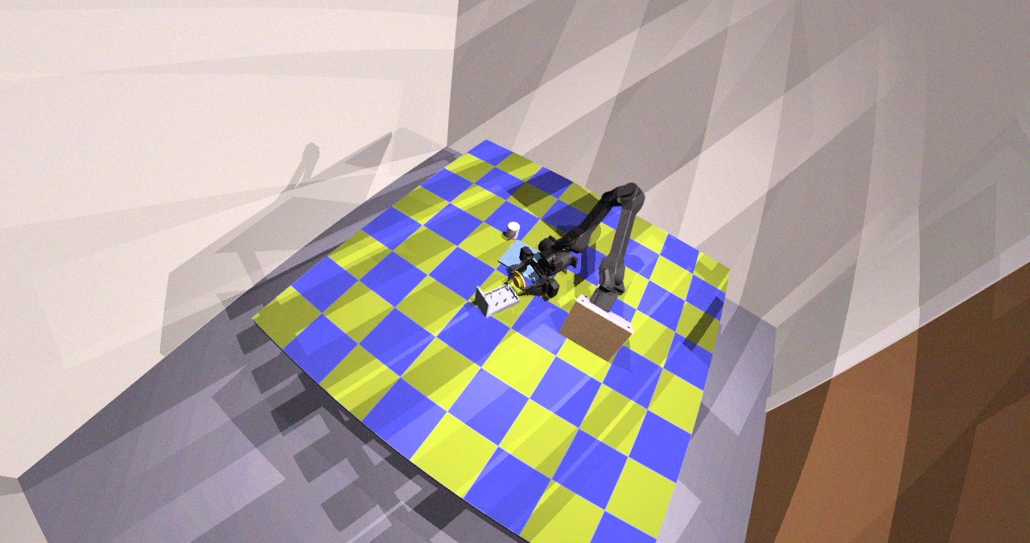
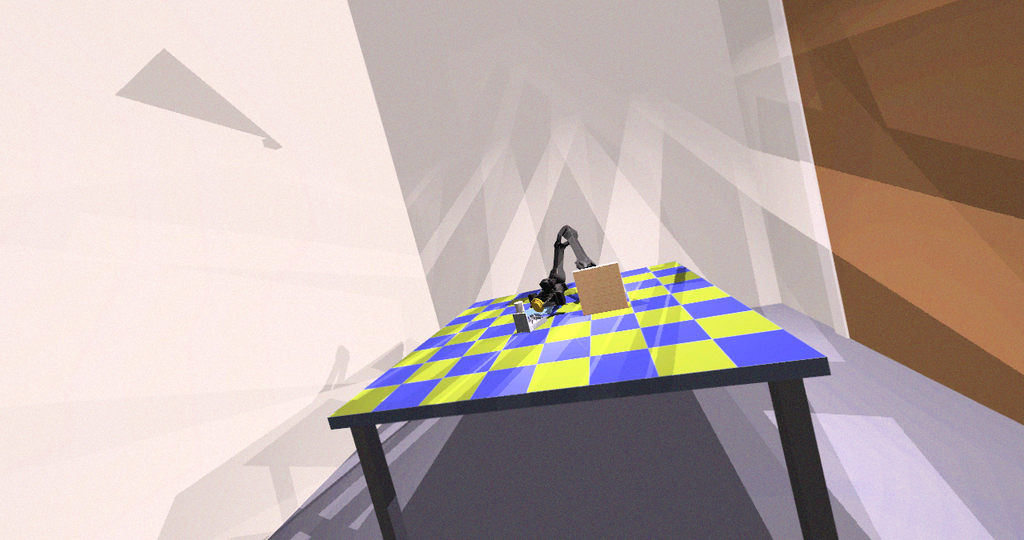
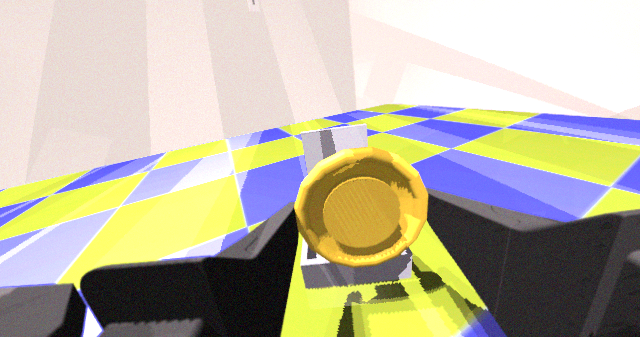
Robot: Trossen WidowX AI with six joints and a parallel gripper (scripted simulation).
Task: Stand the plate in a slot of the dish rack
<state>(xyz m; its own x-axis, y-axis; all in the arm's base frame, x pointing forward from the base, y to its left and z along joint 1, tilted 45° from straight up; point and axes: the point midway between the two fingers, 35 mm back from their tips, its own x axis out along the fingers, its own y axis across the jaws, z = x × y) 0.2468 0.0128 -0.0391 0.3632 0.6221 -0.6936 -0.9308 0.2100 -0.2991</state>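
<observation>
Now: gripper tip 2 cm short of the dish rack, 6 cm to the right of it and 4 cm above it. Also, from my gripper tip: plate (1 cm to the right); then blue bar (6 cm behind, 18 cm to the right, 6 cm below).
</observation>
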